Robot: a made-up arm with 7 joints.
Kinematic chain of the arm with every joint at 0, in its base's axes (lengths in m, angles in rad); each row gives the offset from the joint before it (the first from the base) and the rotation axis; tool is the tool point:
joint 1: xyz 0 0 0.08 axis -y
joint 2: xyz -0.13 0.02 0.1 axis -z
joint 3: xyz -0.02 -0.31 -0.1 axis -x
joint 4: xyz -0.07 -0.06 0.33 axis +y
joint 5: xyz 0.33 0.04 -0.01 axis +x
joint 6: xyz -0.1 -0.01 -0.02 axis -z
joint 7: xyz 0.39 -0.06 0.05 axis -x
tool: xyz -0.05 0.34 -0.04
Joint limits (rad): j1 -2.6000..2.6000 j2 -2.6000..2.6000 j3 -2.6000..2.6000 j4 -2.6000..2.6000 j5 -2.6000..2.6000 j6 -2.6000..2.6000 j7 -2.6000..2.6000
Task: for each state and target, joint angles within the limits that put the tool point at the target. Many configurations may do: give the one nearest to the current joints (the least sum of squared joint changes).
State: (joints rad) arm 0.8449 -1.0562 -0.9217 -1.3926 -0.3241 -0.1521 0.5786
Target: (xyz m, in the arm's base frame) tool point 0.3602 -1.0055 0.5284
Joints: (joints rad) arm 0.6147 -0.4741 -1.4118 -1.6386 -0.4458 0.0666 0.7028
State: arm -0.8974 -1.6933 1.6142 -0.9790 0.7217 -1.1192 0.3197
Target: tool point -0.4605 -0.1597 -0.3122
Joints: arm -0.6238 -1.7377 2.0577 -1.0869 0.7680 -1.0311 0.3101
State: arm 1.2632 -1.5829 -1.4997 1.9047 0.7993 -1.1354 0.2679
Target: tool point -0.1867 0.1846 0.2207
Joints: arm 1.3360 -1.7072 -1.3410 1.9860 1.0611 -0.8986 0.0901
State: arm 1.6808 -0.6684 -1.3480 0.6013 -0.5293 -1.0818 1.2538
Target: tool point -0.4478 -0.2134 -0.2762
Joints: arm 1.0663 0.0453 -1.3616 1.3047 -0.2696 -1.3117 1.0714
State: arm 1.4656 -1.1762 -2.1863 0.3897 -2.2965 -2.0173 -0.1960
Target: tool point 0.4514 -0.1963 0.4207
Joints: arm 1.2870 -1.6711 -2.1980 0.5829 -2.4166 -2.2039 0.1092
